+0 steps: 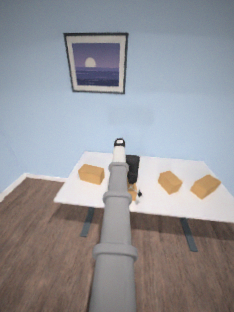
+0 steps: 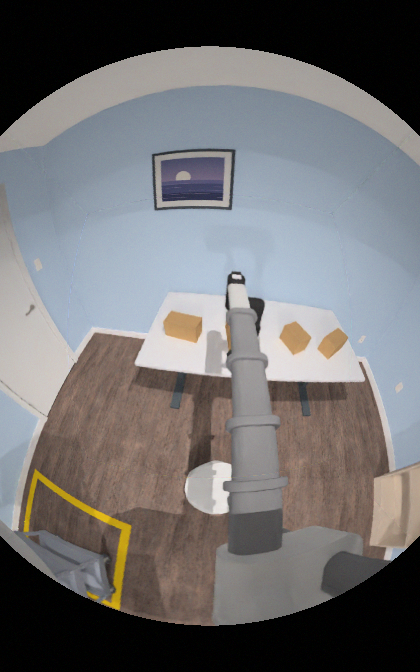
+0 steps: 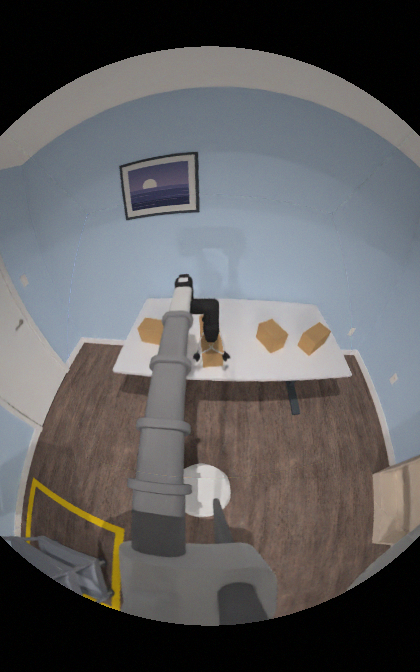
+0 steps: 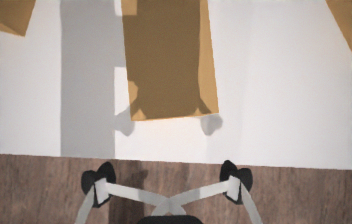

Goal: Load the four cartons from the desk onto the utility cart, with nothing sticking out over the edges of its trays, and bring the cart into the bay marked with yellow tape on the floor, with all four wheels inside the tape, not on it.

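Places are measured from the robot's base along level axes (x left, y back, z up), in centimetres.
Where they show: gripper, fingertip midpoint: [image 4: 168,175].
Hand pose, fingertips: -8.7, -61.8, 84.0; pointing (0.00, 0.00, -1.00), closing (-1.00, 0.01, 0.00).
Observation:
Each offset is from my fingertips to the top centre of the thing, as dx, dy, dz. Level surfaces: height alone.
Four tan cartons lie on the white desk @[dz -14.7] [image 1: 155,204] [image 2: 285,369] [image 3: 260,365] [image 4: 280,125]: a left carton @[+33.6, -29.4, -2.9] [image 1: 91,174] [image 2: 183,326] [image 3: 151,331] [image 4: 15,15], a long carton [image 3: 212,361] [image 4: 167,65] pointing at the front edge, a third carton @[-38.2, -23.8, -2.9] [image 1: 170,182] [image 2: 295,338] [image 3: 272,336], and a right carton @[-69.3, -20.5, -2.9] [image 1: 205,186] [image 2: 332,343] [image 3: 314,338]. My gripper [image 3: 211,356] [image 4: 168,175] is open and empty, above the long carton's front end, fingers spread wider than it. The grey utility cart [image 2: 75,562] [image 3: 65,562] shows partly at lower left, overlapping the yellow tape [image 2: 124,550] [image 3: 117,560]; its wheel positions are unclear.
My extended arm [image 1: 116,230] [image 2: 252,450] [image 3: 162,400] crosses the desk's front edge and hides part of it. A white disc [image 2: 207,487] [image 3: 210,490] lies on the floor below the arm. A beige box-like unit [image 2: 387,510] [image 3: 387,510] stands at the right. Walls border the desk area.

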